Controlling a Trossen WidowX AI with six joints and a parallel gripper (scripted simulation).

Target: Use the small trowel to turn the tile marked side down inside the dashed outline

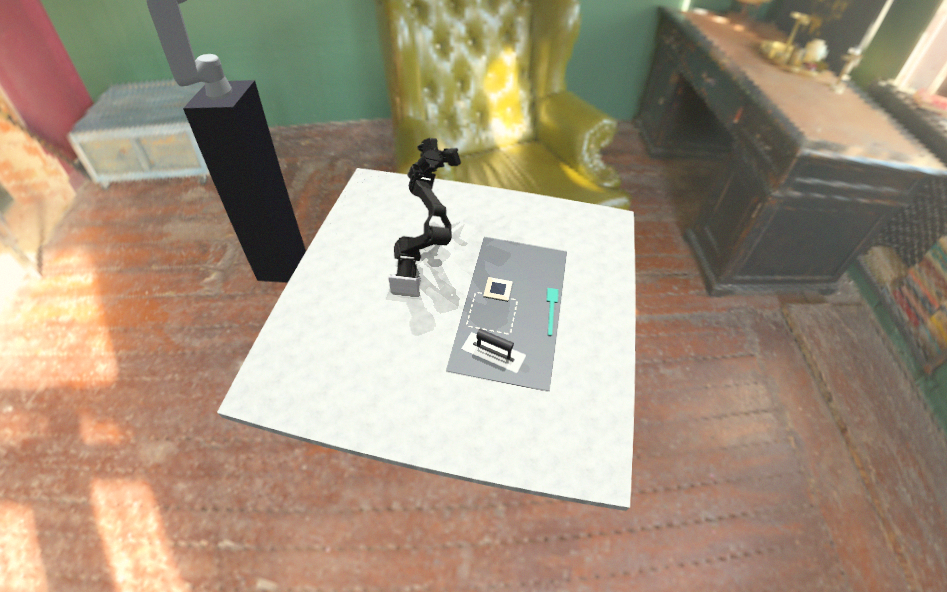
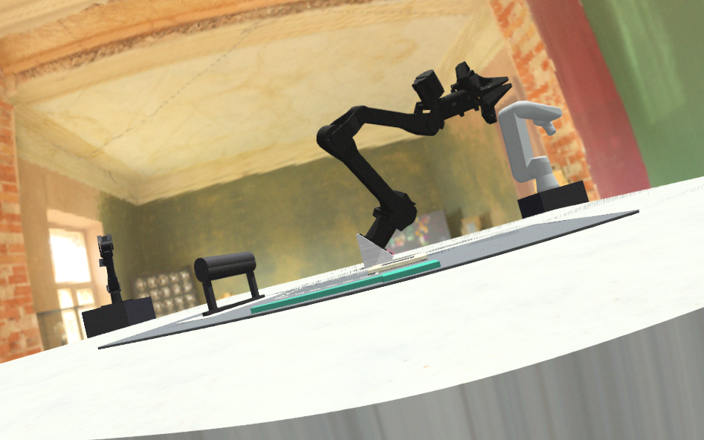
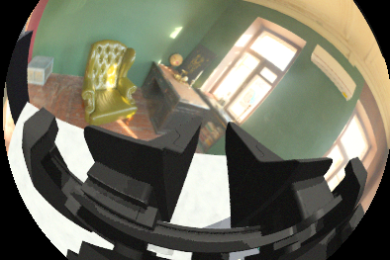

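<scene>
My gripper tip is now 66 cm to the left of the black-handled float, 29 cm above it and 17 cm short of it. Also, from my gripper tip: cream tile 40 cm to the right, 33 cm below, 19 cm ahead; teal trowel 46 cm to the right, 39 cm ahead, 33 cm below; grey mat 46 cm to the right, 35 cm below, 25 cm ahead.
</scene>
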